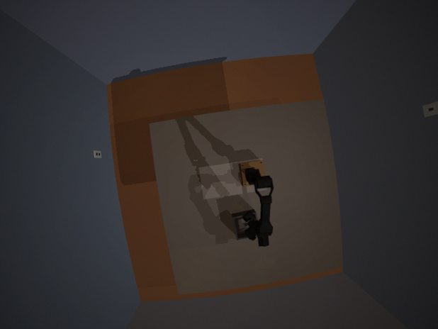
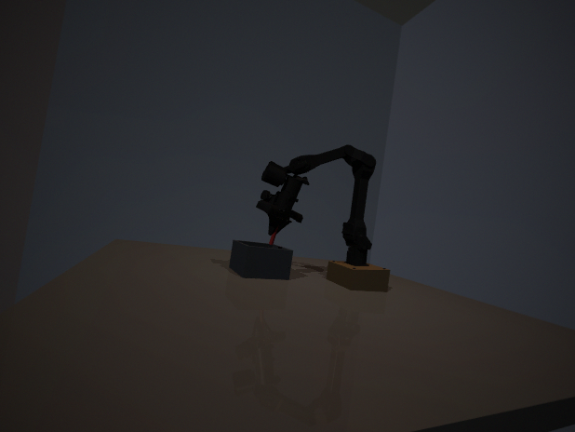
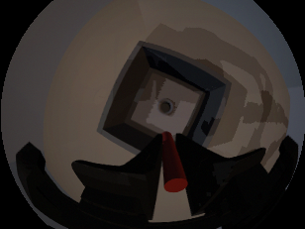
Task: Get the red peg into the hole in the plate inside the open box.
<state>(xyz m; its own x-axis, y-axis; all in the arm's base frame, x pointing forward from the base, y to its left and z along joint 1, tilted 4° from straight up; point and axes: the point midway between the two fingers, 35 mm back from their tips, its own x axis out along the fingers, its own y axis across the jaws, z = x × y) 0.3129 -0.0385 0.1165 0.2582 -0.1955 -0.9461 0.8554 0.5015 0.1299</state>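
Now: the red peg 10 mm behind my gripper tip, 10 mm to the left of it and 10 mm above it. From my gripper tip the other things lie so: dark box (20 mm ahead, 30 mm to the right, 110 mm below); plate (20 mm ahead, 30 mm to the right, 90 mm below).
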